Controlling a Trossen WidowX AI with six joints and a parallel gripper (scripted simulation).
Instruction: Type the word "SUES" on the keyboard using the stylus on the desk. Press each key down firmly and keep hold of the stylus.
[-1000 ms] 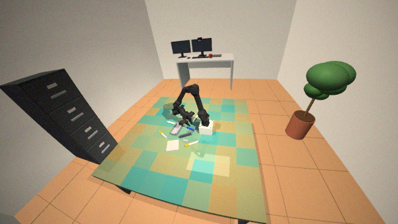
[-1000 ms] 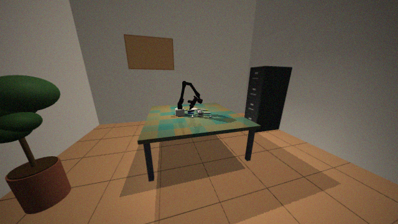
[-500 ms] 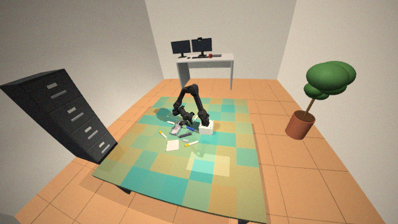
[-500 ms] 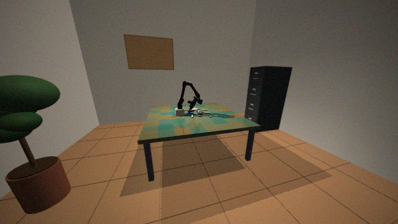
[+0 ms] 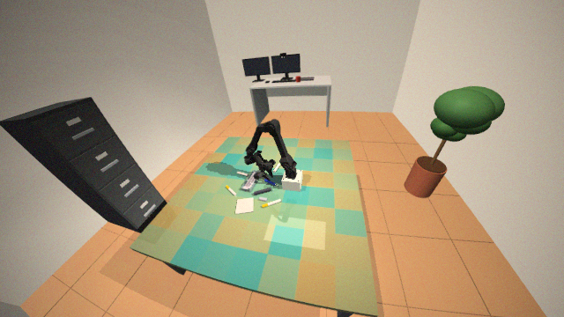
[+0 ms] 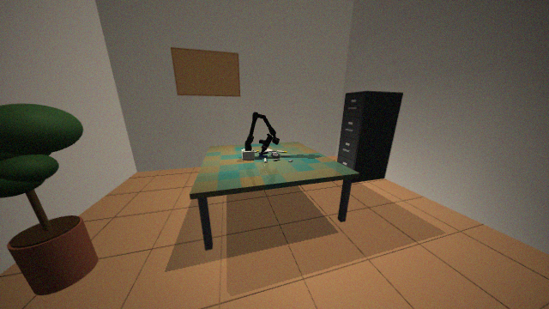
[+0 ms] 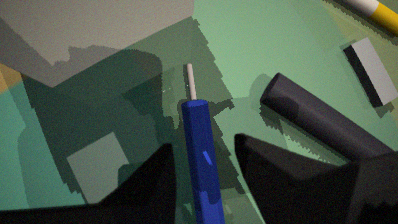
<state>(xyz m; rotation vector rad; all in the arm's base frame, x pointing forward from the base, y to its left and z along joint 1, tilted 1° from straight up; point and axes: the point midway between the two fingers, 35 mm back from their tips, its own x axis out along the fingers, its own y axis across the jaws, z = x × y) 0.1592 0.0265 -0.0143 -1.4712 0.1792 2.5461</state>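
My gripper tip is 2 cm past the blue stylus and 4 cm above it. The rest, counted from my gripper tip: white notepad: 9 cm ahead, 24 cm to the left, 4 cm below; black bar: 3 cm ahead, 10 cm to the left, 3 cm below; grey stylus tip: 5 cm behind, 1 cm to the left, 4 cm below.
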